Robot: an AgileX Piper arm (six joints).
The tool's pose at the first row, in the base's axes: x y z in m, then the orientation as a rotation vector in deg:
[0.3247, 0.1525, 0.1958, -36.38, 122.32, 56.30]
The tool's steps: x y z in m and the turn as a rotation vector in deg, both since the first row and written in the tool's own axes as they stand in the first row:
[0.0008, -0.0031, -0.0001, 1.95, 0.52, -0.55]
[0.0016, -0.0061, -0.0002, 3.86, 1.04, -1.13]
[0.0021, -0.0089, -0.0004, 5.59, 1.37, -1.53]
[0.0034, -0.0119, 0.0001, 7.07, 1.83, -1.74]
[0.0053, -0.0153, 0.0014, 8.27, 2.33, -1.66]
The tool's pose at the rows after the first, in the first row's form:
[0.3262, 0.1505, 0.1938, -36.30, 123.19, 53.74]
[0.3277, 0.1485, 0.1919, -36.26, 123.99, 51.20]
[0.3291, 0.1466, 0.1904, -36.01, 124.63, 48.98]
[0.3305, 0.1450, 0.1878, -35.76, 125.38, 47.12]
[0.3320, 0.1438, 0.1842, -35.38, 126.21, 45.71]

